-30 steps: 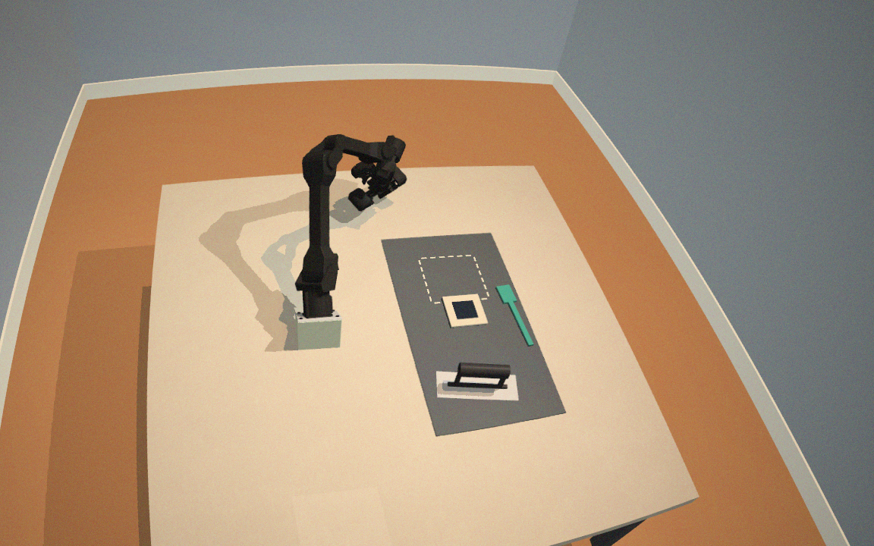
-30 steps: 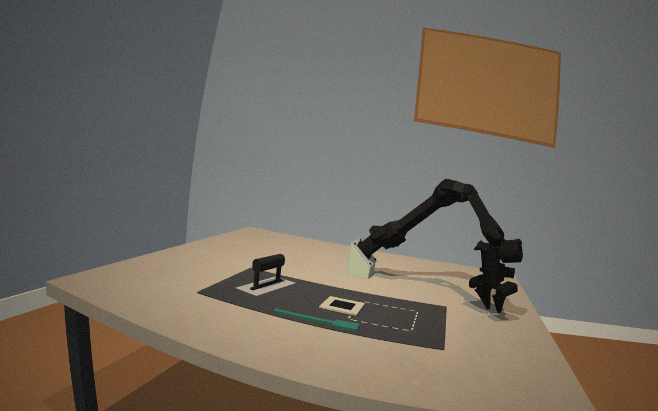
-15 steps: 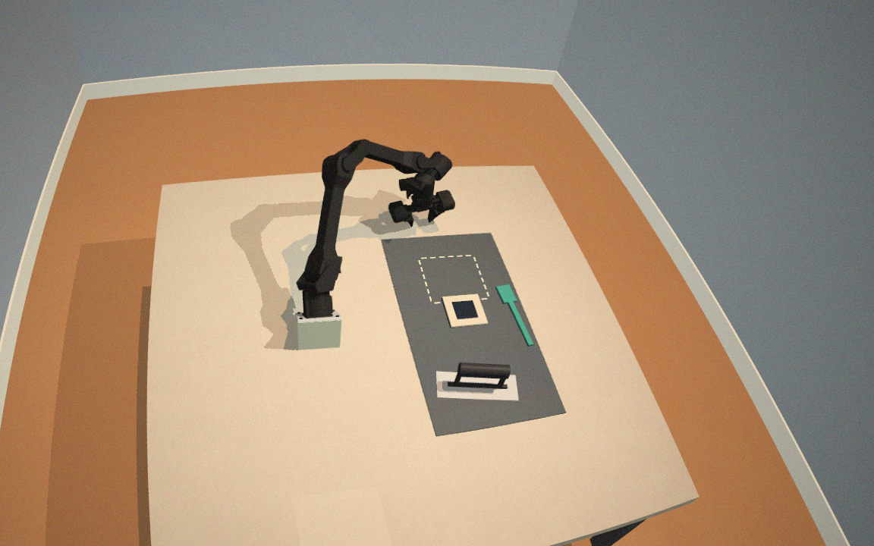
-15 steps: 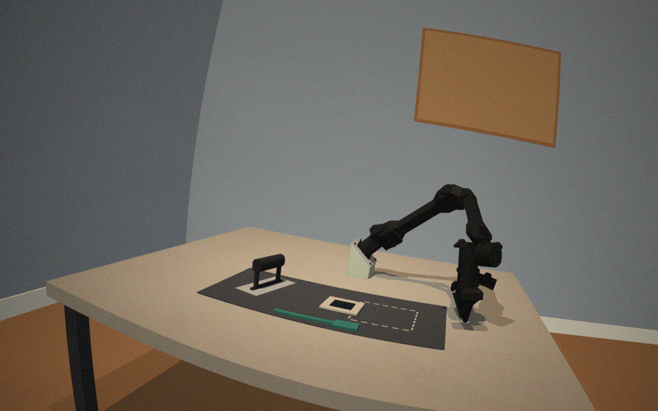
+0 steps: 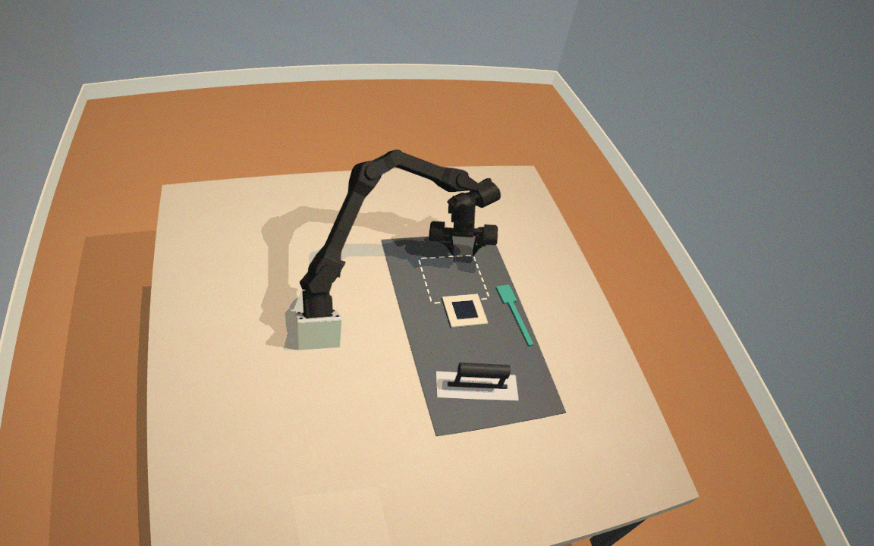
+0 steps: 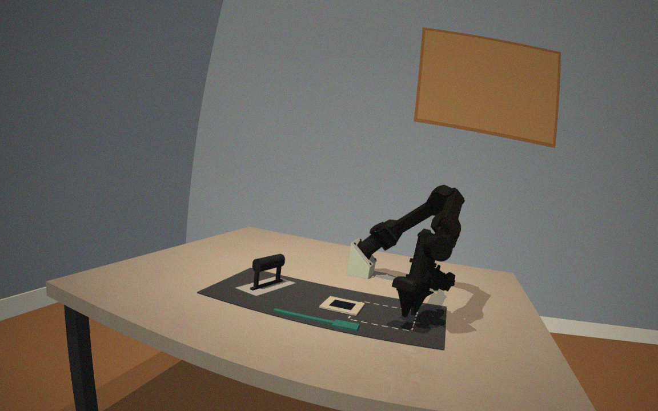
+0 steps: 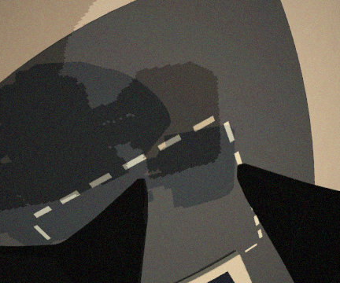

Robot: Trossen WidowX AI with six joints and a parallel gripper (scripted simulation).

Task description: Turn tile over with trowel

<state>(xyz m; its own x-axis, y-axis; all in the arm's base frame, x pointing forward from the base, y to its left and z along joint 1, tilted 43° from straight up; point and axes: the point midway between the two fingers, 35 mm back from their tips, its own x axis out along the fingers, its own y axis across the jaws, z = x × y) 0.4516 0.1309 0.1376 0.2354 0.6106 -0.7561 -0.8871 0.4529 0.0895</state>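
Now: gripper tip 180 mm to the left of the cream tile, 60 mm past it and 20 mm above it. From my gripper tip the other things lie so: dark mat 210 mm to the right, 60 mm behind, 40 mm below; green trowel 200 mm to the right, 80 mm ahead, 20 mm below.
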